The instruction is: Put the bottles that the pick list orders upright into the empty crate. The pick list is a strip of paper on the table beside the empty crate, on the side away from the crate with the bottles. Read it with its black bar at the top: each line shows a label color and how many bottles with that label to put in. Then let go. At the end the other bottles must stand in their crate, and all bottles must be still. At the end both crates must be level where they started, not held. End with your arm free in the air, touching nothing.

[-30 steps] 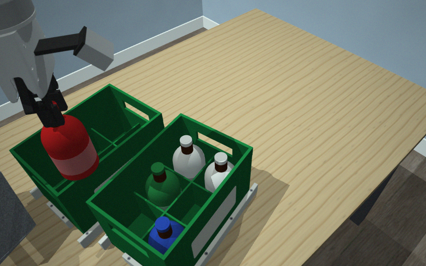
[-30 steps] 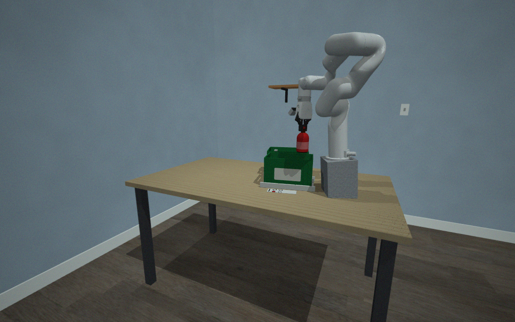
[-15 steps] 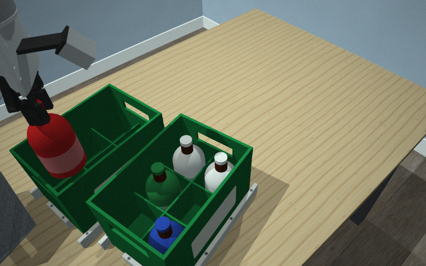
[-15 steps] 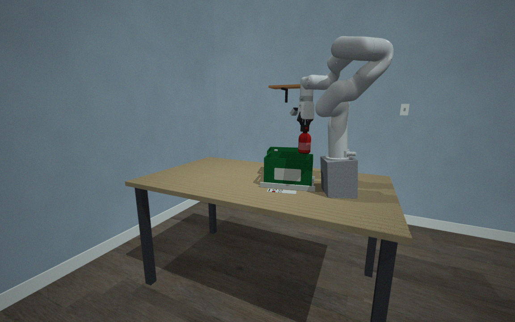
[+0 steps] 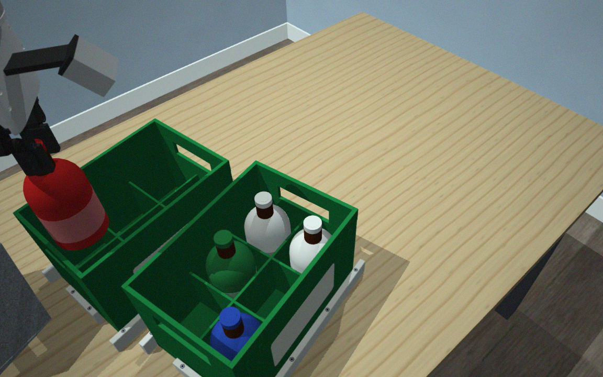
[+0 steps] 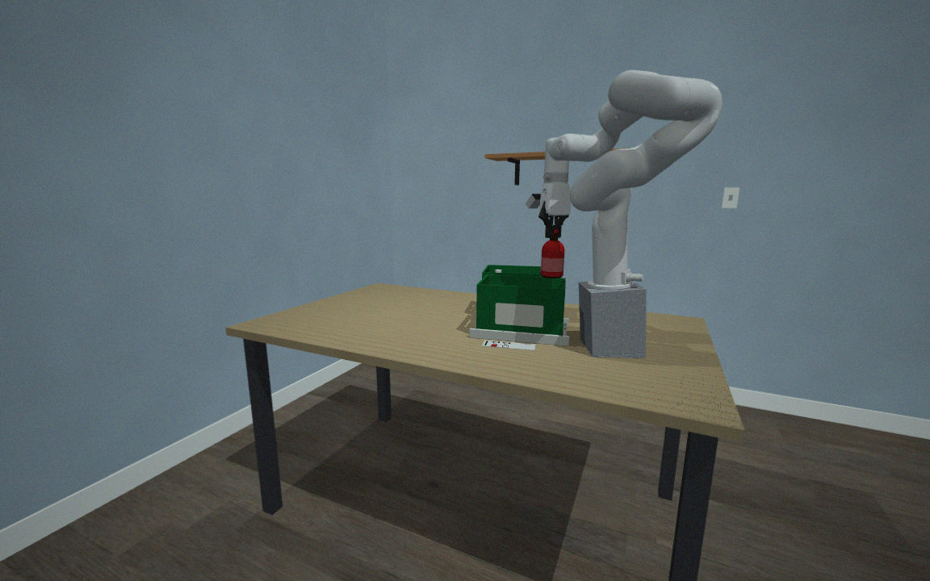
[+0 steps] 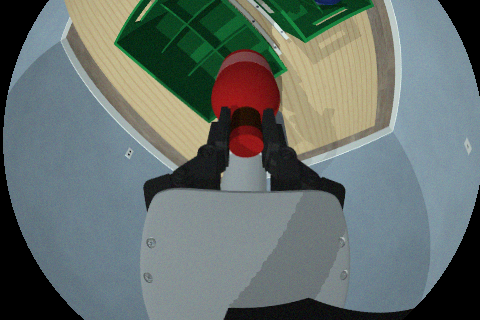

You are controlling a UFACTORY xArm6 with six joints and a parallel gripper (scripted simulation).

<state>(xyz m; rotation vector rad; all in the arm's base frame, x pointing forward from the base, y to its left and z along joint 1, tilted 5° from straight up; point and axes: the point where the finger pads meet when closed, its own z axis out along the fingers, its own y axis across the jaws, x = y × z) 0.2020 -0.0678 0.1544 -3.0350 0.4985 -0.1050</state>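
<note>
Now: hand 70 mm above the red-label bottle. The rest, counted from my hand: blue bottle: 250 mm below, 200 mm to the right, 120 mm ahead; then pick list: 340 mm below, 210 mm to the left, 30 mm ahead; then green bottle: 250 mm below, 160 mm ahead, 90 mm to the right.
</note>
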